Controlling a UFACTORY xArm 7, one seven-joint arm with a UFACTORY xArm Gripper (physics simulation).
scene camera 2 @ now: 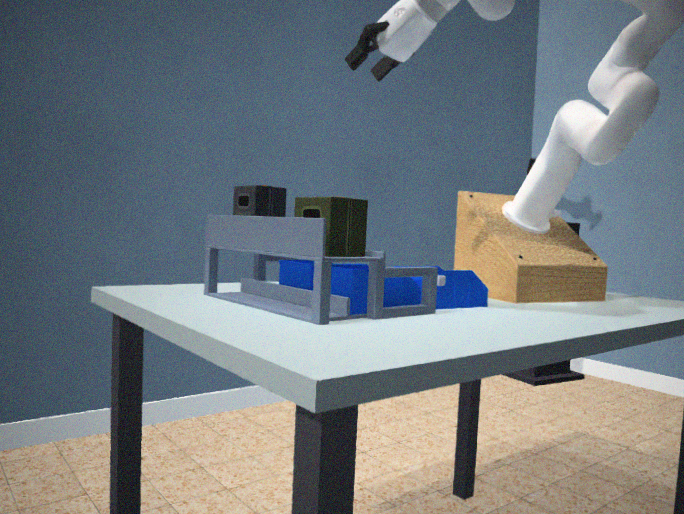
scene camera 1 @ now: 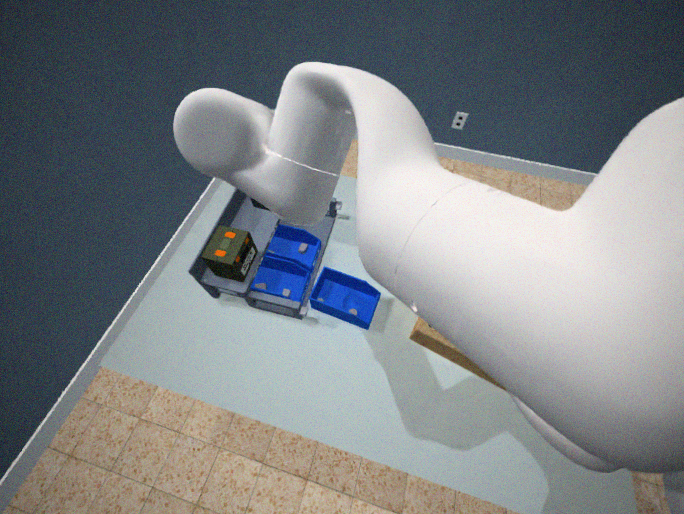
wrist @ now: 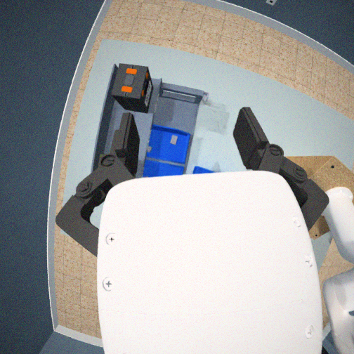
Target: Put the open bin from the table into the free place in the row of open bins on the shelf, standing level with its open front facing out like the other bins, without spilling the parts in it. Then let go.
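Places are measured from the arm's base along level axes (x right, y ahead, z up), in metres.
Where they show: gripper, fingertip midpoint: point(scene camera 2: 362, 70); arm's base at its link origin: point(scene camera 2: 525, 218).
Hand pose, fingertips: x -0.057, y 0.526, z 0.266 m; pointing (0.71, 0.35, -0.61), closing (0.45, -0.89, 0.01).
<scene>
Things, the pixels of their top centre, and the offset from my fingertips. "*": a spot on its surface instead.
- loose blue open bin at a spot on its surface: point(scene camera 2: 463, 288) * dx -0.111, dy -0.191, dz -0.419 m
- row's end at a spot on its surface: point(scene camera 1: 280, 279) * dx -0.085, dy +0.029, dz -0.449 m
- olive box at its top centre: point(scene camera 2: 331, 197) point(scene camera 1: 225, 243) dx -0.127, dy +0.121, dz -0.259 m
- dark grey box at its top centre: point(scene camera 2: 260, 186) dx +0.100, dy +0.165, dz -0.234 m
The loose blue open bin point(scene camera 1: 345, 298) point(scene camera 2: 463, 288) point(wrist: 202, 170) stands upright on the table, angled beside the shelf front, with small grey parts in it. The grey shelf point(scene camera 1: 262, 223) point(scene camera 2: 265, 234) point(wrist: 104, 125) holds two blue bins side by side, one nearer the free place point(scene camera 1: 293, 245) point(wrist: 170, 142) and one at the row's end point(scene camera 1: 280, 279) point(wrist: 162, 169). The free place point(wrist: 177, 111) shows in the wrist view beside them; the arm hides it in scene camera 1. My gripper point(scene camera 2: 367, 68) point(wrist: 186, 121) is open and empty, high above the shelf; the arm hides it in scene camera 1.
On the shelf's upper level behind the bins stand an olive box point(scene camera 1: 229, 251) point(scene camera 2: 347, 226) and a dark grey box point(scene camera 2: 259, 200) point(wrist: 132, 87). The wooden arm base point(scene camera 1: 453, 353) point(scene camera 2: 514, 248) point(wrist: 320, 167) stands on the table beyond the loose bin.
</scene>
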